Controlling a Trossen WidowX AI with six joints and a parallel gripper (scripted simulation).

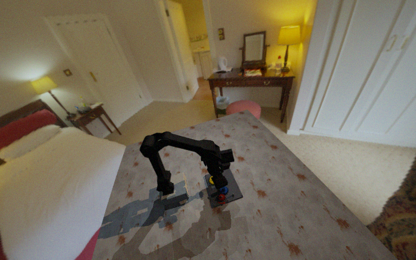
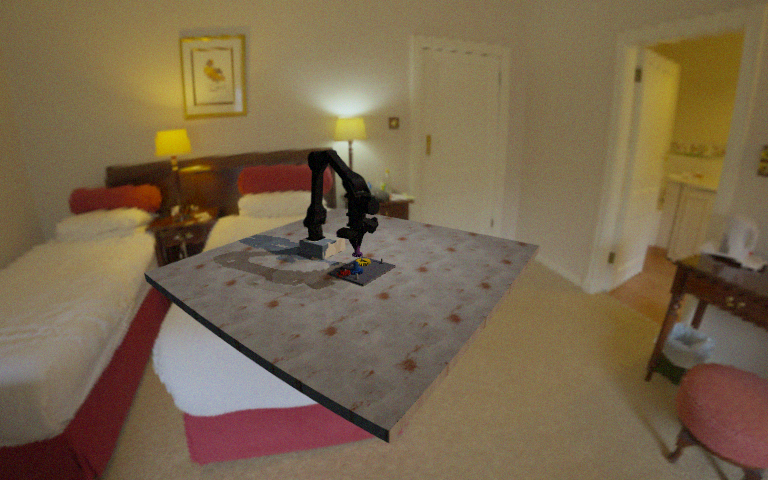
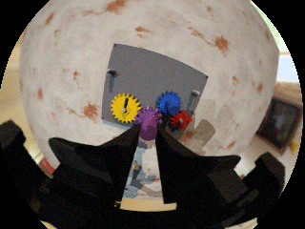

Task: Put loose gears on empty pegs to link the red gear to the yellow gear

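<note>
The purple gear lies 1 cm below my gripper tip. Also, from my gripper tip: red gear 7 cm to the right, 7 cm below; then blue gear 3 cm ahead, 4 cm to the right, 6 cm below; then yellow gear 2 cm behind, 5 cm to the left, 7 cm below.
</note>
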